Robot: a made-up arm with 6 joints. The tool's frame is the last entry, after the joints. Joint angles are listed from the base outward.
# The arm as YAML. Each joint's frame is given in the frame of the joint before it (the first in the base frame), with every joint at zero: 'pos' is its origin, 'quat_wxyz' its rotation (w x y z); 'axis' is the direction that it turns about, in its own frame. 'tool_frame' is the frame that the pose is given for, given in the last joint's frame.
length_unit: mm
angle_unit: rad
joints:
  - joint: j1
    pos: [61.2, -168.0, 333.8]
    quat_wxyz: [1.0, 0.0, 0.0, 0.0]
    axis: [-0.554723, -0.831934, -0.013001]
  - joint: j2
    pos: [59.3, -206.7, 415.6]
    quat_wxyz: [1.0, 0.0, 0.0, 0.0]
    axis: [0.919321, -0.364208, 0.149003]
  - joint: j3
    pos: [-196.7, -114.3, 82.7]
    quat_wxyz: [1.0, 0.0, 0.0, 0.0]
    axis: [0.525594, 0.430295, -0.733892]
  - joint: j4
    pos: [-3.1, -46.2, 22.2]
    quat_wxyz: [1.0, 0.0, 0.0, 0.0]
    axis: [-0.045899, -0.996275, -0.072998]
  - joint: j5
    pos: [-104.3, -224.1, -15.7]
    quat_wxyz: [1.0, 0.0, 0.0, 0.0]
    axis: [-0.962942, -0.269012, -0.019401]
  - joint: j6
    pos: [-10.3, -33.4, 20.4]
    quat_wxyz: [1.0, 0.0, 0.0, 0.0]
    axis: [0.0, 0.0, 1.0]
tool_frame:
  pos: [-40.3, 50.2, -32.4]
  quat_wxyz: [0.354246, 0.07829, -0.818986, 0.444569]
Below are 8 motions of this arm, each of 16 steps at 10 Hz.
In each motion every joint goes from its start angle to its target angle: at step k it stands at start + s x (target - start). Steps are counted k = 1, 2, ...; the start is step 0. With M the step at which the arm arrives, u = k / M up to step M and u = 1 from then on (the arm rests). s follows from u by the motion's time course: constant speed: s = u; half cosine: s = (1 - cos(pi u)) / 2; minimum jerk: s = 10 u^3 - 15 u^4 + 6 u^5.
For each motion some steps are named. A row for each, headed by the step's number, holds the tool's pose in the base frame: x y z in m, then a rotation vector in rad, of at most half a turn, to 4 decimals.
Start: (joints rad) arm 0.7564 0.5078 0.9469 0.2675 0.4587 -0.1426
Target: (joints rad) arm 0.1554 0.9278 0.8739 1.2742 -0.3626 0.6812
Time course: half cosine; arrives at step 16
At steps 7, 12, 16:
7: -0.3736 -0.4728 0.4351 -0.3989 -2.8831 0.3687
12: -0.2657 -0.4363 0.3860 0.3603 2.8970 -0.1153
16: -0.2292 -0.4183 0.3679 0.4104 2.7484 -0.0841

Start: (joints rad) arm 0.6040 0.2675 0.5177 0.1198 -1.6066 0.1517
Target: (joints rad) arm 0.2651 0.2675 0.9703 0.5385 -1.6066 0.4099
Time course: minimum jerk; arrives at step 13
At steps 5, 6, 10, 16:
5: -0.4852 -0.5712 0.6208 -1.0837 2.6228 0.9883
6: -0.4805 -0.5619 0.6202 -0.9811 2.5859 1.0320
10: -0.4597 -0.5221 0.6332 -0.5819 2.5021 1.1179
16: -0.4550 -0.5147 0.6378 -0.5095 2.4950 1.1221

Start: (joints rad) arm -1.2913 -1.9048 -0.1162 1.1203 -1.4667 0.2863
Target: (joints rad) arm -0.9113 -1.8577 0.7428 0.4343 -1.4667 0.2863
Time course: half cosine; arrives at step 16
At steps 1, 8, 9, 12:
1: 0.7059 -0.6375 0.6009 1.8535 -0.9698 0.2297
8: 0.5575 -0.5628 0.8521 1.0874 -1.2439 0.5320
9: 0.5220 -0.5374 0.8887 0.9282 -1.2970 0.5598
12: 0.4281 -0.4607 0.9613 0.5077 -1.4348 0.5841

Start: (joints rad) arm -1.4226 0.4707 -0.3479 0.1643 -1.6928 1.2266
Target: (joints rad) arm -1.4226 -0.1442 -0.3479 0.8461 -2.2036 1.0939
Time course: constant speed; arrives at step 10
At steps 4, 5, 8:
4: 0.0099 -0.8975 0.1883 -0.5872 1.7764 1.8199
5: 0.0302 -0.9085 0.1910 -0.6162 1.7530 1.8166
8: 0.0952 -0.9357 0.1978 -0.7216 1.6583 1.8178

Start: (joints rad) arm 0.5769 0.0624 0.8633 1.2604 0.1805 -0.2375
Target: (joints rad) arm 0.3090 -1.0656 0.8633 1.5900 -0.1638 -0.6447
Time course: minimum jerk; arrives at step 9
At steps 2, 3, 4, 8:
2: -0.4289 -0.4850 0.6007 1.9321 2.2198 -0.6076
3: -0.4432 -0.4758 0.6527 1.9832 2.0988 -0.6792
4: -0.4537 -0.4547 0.7263 2.0147 1.9386 -0.7908
8: -0.4025 -0.3356 0.9357 1.8623 1.5527 -1.2045

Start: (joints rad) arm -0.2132 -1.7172 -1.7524 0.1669 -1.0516 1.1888
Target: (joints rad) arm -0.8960 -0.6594 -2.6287 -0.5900 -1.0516 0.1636
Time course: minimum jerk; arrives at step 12
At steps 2, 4, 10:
2: 0.4548 -0.1639 0.9671 2.2474 0.4288 0.3138
4: 0.4847 -0.2106 0.9713 2.2974 0.5223 0.5236
10: 0.5342 -0.5589 0.9184 2.2824 -0.1055 1.8009

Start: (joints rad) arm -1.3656 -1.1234 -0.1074 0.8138 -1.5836 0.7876
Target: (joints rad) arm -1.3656 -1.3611 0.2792 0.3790 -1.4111 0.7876
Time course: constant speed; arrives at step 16
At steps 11, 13, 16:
11: 0.5659 -0.8715 0.6054 1.4518 -1.5000 -0.4433
13: 0.5730 -0.8534 0.6257 1.3803 -1.4664 -0.3880
16: 0.5831 -0.8237 0.6537 1.2727 -1.4158 -0.3098

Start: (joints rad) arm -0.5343 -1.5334 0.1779 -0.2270 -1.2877 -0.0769
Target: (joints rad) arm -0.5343 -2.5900 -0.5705 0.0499 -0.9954 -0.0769
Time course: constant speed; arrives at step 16
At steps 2, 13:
2: 0.3461 -0.3414 1.1163 -0.1726 -0.9107 0.5281
13: 0.4419 -0.0805 0.8713 0.0511 -0.0492 1.3415

